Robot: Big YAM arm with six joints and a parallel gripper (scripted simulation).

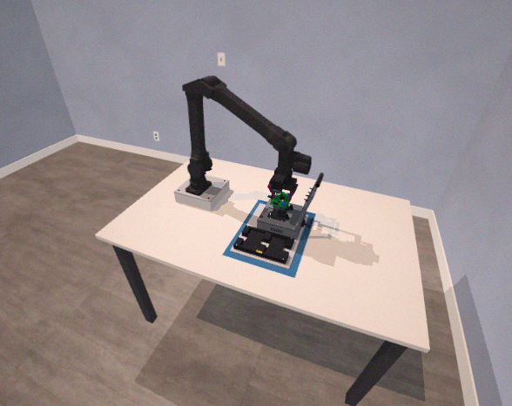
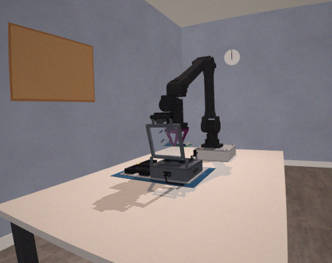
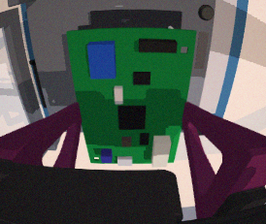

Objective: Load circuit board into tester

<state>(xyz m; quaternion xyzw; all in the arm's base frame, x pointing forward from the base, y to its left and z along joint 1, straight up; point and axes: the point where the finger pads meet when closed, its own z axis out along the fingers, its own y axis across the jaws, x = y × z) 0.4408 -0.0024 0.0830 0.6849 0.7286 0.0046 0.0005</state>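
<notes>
My gripper is now 70 mm past the small latch hook, 50 mm to the right of it and 50 mm above it. Round my hand: clear lid 120 mm ahead, 10 mm to the left, 40 mm above; green circuit board right at my hand.
</notes>
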